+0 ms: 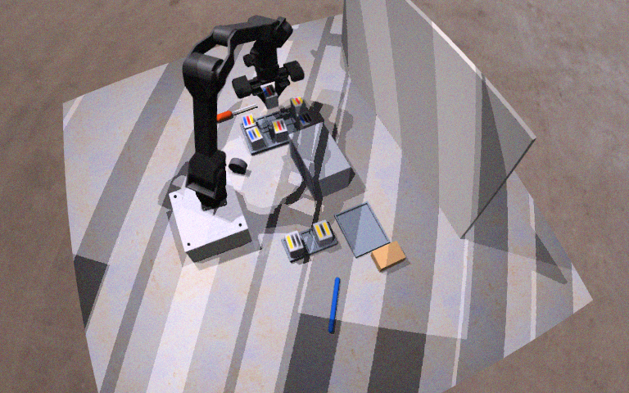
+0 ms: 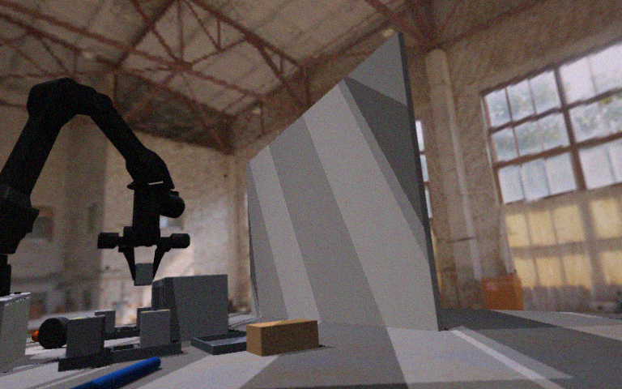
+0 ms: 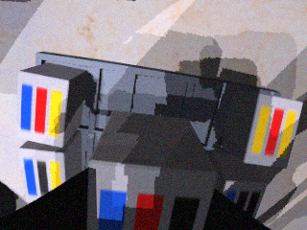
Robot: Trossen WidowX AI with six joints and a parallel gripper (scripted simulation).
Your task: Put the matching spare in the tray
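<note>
My gripper tip is 150 mm short of the grey tray, 400 mm to the left of it and 110 mm above it. The rest, counted from my gripper tip: rack (10 mm ahead, 390 mm to the right, 100 mm below); tall slanted panel (340 mm ahead, 150 mm to the right, 120 mm above); mounted unit (90 mm ahead, 190 mm to the right, 60 mm below).
</note>
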